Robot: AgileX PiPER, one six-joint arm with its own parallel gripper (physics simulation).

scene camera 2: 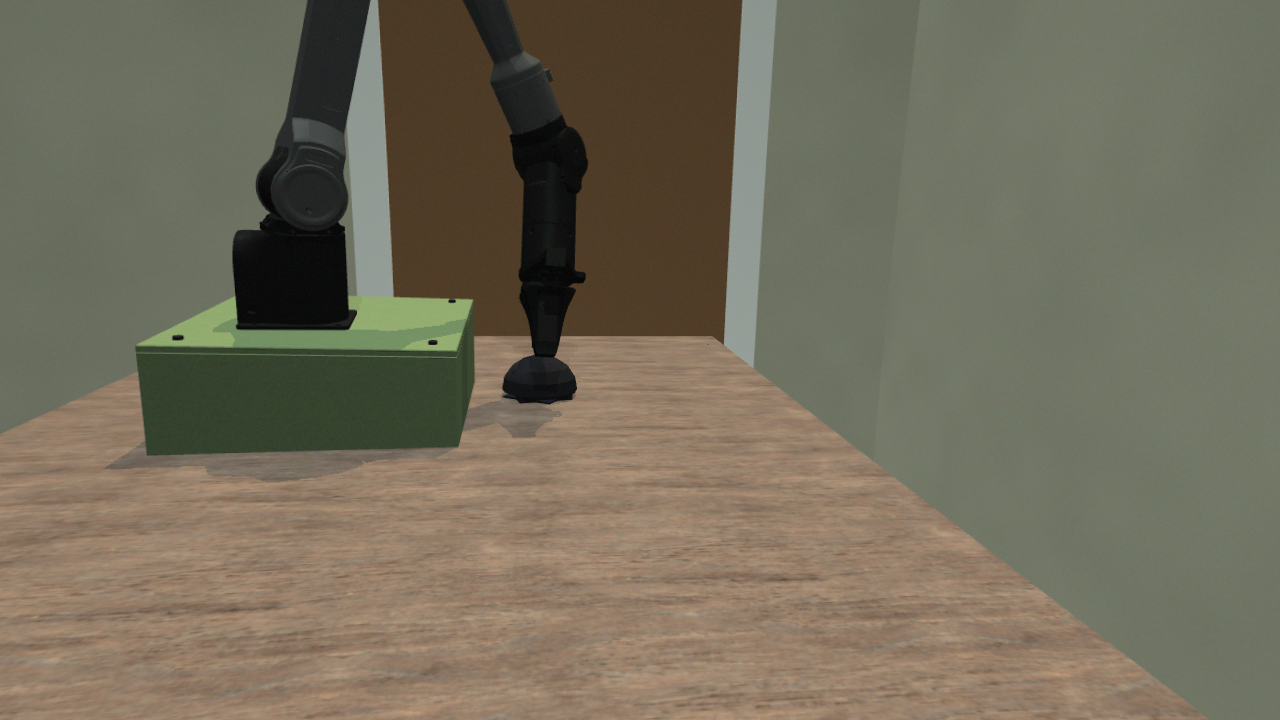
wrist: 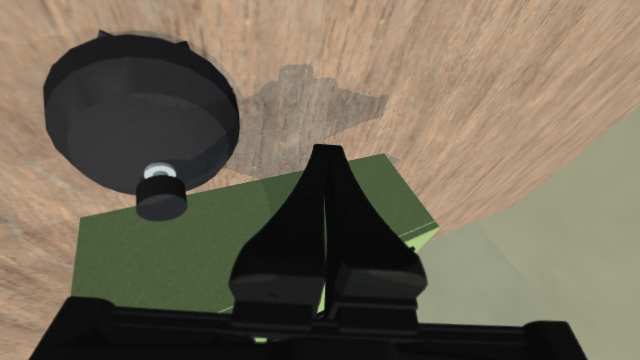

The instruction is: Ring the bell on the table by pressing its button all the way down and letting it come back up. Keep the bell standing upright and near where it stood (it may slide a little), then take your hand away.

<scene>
My gripper shows in scene camera 2 and in the wrist view. A black dome-shaped bell shows in scene camera 2 and in the wrist view. The same spot on the black dome-shaped bell: (wrist: 119,108) is (scene camera 2: 563,362). The same spot on my gripper: (wrist: 372,278) is (scene camera 2: 573,295).
</scene>
